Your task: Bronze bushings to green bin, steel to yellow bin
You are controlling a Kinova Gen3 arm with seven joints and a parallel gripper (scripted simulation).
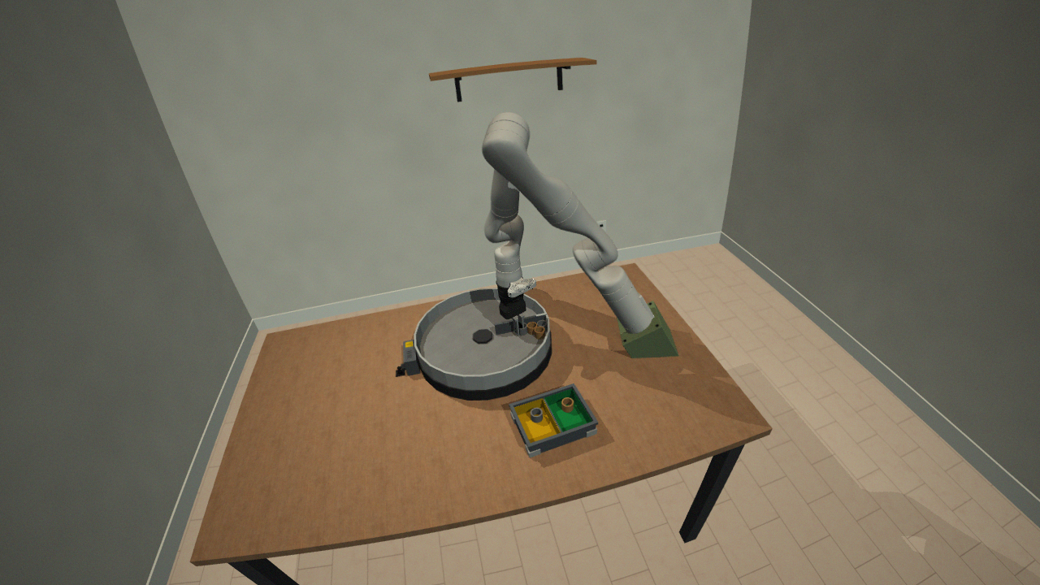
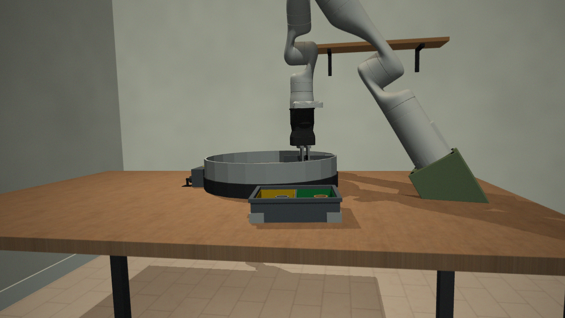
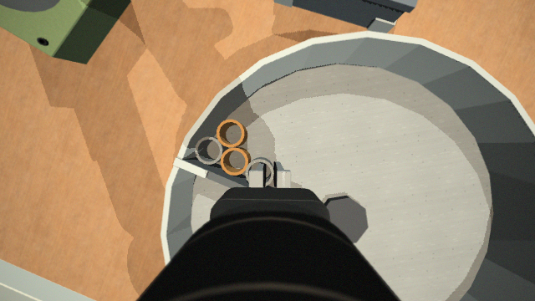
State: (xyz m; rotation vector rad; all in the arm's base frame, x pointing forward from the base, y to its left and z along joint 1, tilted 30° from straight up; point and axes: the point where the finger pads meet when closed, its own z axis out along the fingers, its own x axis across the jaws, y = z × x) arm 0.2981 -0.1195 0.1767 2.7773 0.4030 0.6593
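My hand is 320 mm to the right of the bin, 60 mm above it and 40 mm short of it. The rest, counted from my hand: grey turntable 110 mm ahead, 40 mm to the right, 30 mm below.
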